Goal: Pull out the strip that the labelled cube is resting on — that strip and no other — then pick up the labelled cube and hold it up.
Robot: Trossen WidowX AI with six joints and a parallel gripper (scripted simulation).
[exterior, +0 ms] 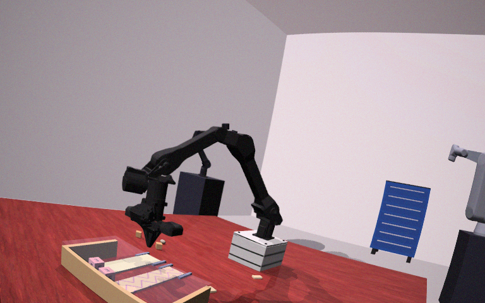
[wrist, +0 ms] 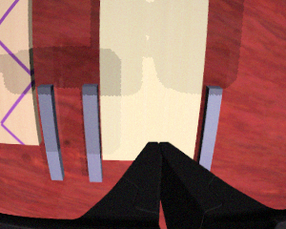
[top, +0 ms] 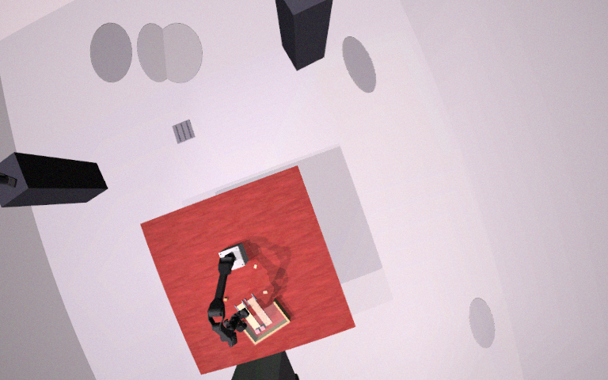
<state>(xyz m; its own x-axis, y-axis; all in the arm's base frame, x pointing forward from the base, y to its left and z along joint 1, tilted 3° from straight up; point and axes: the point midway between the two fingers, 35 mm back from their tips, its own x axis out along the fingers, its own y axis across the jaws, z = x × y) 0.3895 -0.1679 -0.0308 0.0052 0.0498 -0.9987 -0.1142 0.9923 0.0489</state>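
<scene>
Now: the cream strip 10 cm ahead of my gripper tip, 4 cm below it and 1 cm to the left of it.
</scene>
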